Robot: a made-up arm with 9 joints. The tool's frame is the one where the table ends. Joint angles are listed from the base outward.
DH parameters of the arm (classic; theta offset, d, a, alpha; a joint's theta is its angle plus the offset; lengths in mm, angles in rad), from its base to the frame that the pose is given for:
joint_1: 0 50 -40 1.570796
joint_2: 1.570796 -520 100 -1.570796
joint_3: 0 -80 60 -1.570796
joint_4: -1.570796 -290 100 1.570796
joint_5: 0 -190 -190 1.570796
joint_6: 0 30 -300 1.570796
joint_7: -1.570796 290 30 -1.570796
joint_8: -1.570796 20 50 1.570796
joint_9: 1.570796 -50 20 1.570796
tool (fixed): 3.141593 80 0 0
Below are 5 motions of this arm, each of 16 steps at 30 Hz.
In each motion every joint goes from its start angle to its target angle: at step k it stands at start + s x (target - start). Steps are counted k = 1, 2, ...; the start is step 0. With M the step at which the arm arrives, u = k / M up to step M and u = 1 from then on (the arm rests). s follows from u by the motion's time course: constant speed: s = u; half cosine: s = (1 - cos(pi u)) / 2; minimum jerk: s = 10 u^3 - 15 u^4 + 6 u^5.
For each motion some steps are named. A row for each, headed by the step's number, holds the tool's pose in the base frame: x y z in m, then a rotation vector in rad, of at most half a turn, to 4 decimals.
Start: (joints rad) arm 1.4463 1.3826 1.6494 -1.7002 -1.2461 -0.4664 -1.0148 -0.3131 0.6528
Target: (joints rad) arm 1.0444 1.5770 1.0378 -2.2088 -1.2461 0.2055 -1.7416 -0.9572 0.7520
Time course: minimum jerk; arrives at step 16
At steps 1, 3, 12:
1: -0.5190 0.1932 -0.3264 0.4709 2.5205 -0.2395
3: -0.5132 0.1954 -0.3362 0.3912 2.4900 -0.2855
12: -0.2300 0.2456 -0.3745 -0.5161 1.4225 -1.0990

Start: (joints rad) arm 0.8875 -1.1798 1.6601 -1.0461 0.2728 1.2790 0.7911 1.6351 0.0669
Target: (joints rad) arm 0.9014 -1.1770 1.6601 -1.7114 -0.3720 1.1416 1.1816 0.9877 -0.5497
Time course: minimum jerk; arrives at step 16
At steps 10, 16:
10: -0.2857 0.4205 0.5219 -1.0483 2.5073 -1.4776
16: -0.1982 0.3828 0.5226 -1.0863 2.2987 -1.5037

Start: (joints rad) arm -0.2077 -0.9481 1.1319 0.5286 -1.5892 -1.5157 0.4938 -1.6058 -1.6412
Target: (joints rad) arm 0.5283 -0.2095 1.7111 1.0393 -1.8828 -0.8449 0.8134 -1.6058 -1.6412
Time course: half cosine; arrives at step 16
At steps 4, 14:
4: -0.1522 0.6556 -0.0031 -0.3082 -0.9749 1.0206
14: -0.4773 0.7068 -0.2592 -0.8286 -1.4336 0.8660

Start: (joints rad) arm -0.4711 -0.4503 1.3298 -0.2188 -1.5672 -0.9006 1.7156 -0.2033 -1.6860
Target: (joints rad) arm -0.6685 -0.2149 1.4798 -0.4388 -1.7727 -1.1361 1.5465 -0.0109 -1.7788
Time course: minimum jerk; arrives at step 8
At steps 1, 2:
1: 0.2229 0.8424 -0.0465 0.2942 -0.9870 -0.9546
2: 0.2175 0.8285 -0.0501 0.3034 -0.9972 -0.9282

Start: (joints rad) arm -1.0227 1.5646 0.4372 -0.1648 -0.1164 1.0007 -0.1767 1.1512 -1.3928
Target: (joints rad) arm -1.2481 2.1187 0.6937 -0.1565 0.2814 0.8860 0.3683 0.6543 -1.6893
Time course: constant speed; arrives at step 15
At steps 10, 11, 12, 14, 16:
10: 0.3706 1.0303 -0.1943 -0.5966 -1.7580 -2.3144
11: 0.3970 1.0172 -0.2195 -0.6082 -1.7699 -2.3389
12: 0.4233 1.0028 -0.2443 -0.6169 -1.7806 -2.3641
14: 0.4752 0.9698 -0.2927 -0.6246 -1.7986 -2.4163
16: 0.5007 0.9514 -0.3162 -0.6234 -1.8062 -2.4429

